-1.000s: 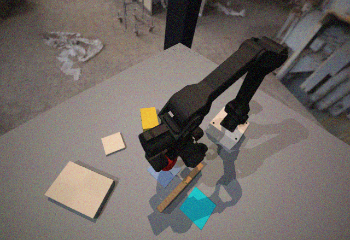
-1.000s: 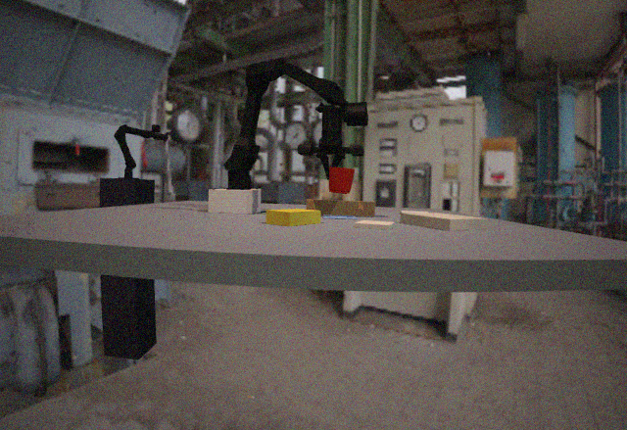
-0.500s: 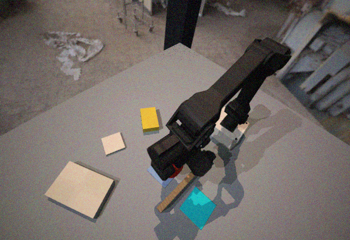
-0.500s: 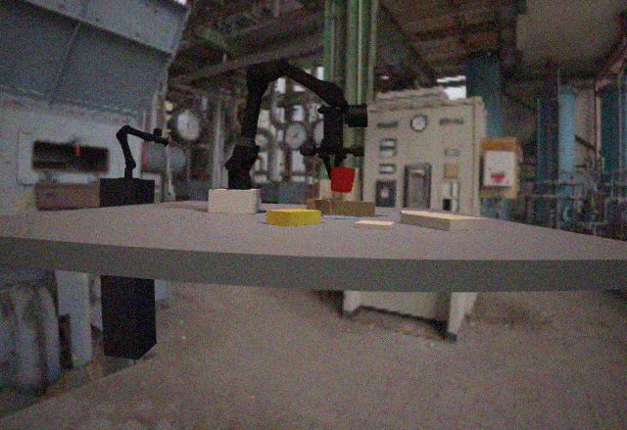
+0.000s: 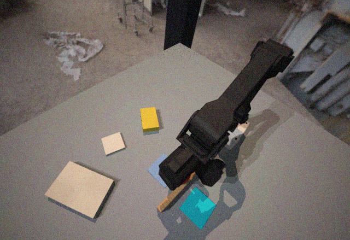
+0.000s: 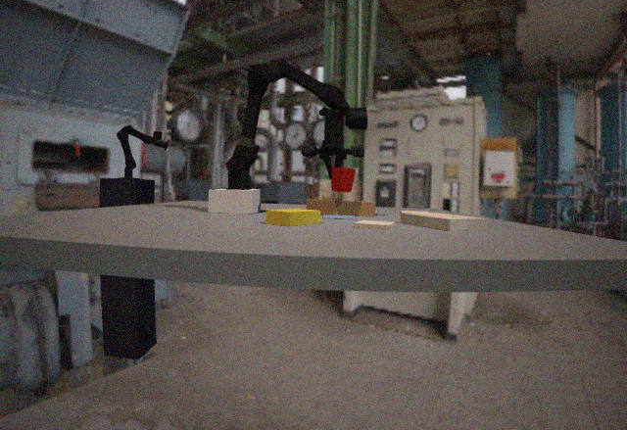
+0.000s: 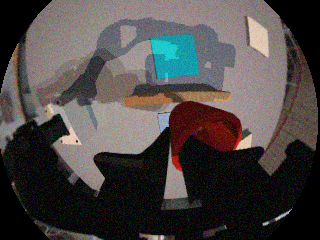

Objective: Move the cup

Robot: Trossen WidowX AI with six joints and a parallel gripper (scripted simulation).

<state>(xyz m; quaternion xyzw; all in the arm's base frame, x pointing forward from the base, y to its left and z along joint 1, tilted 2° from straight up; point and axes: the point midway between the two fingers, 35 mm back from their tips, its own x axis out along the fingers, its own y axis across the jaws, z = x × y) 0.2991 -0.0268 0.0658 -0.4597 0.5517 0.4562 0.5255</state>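
Right now my gripper tip is 120 mm above the teal pad, 110 mm to the right of it and 40 mm short of it. From my gripper tip the other things lie so: light blue pad: 120 mm below, 60 mm to the right, 20 mm ahead; red cup: 30 mm ahead, 10 mm to the right; orange bar: 100 mm below, 30 mm to the left, 30 mm ahead.
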